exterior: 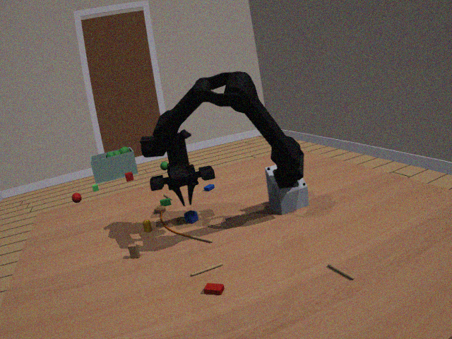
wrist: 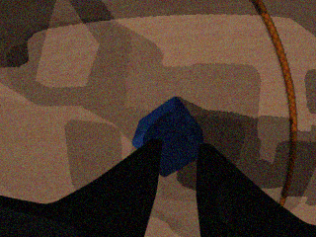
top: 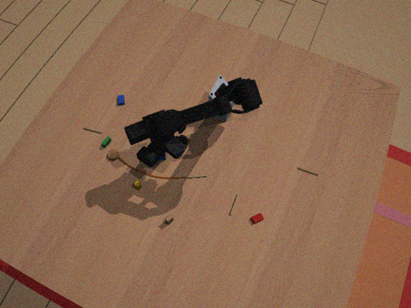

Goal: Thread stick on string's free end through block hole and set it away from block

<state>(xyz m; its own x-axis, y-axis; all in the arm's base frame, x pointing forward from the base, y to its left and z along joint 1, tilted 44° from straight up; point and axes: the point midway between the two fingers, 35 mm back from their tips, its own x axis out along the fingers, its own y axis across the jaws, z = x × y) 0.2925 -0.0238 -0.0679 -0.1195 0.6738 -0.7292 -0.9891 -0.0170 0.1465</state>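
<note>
Now: gripper tip 12 cm to the right of the thin wooden stick and 6 cm above it. Also, from my gripper tip: tan wooden block (18 cm ahead, 14 cm to the left, 4 cm below); yellow cylinder (13 cm ahead, 4 cm below, 2 cm to the right); round wooden button (17 cm to the right, 8 cm ahead, 5 cm below).
</note>
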